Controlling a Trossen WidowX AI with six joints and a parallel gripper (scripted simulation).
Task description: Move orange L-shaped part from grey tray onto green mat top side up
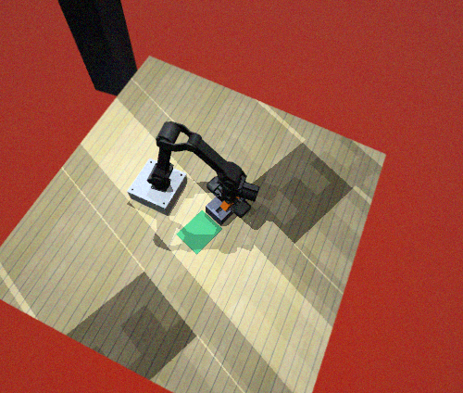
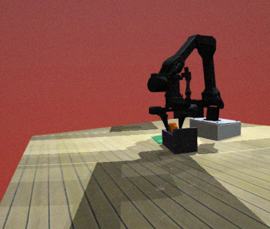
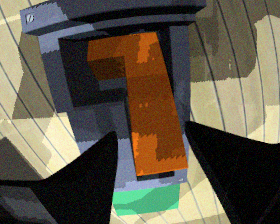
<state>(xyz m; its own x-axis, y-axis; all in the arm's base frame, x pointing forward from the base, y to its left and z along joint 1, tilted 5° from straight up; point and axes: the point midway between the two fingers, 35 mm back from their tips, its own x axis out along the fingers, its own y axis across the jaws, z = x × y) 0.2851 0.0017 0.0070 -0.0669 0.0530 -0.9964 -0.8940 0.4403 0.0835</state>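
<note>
My gripper tip is 40 mm to the right of the orange L-shaped part and 30 mm above it. Also, from my gripper tip: tray: 80 mm below, 20 mm to the left, 10 mm behind; then green mat: 120 mm to the right, 80 mm below, 80 mm behind.
</note>
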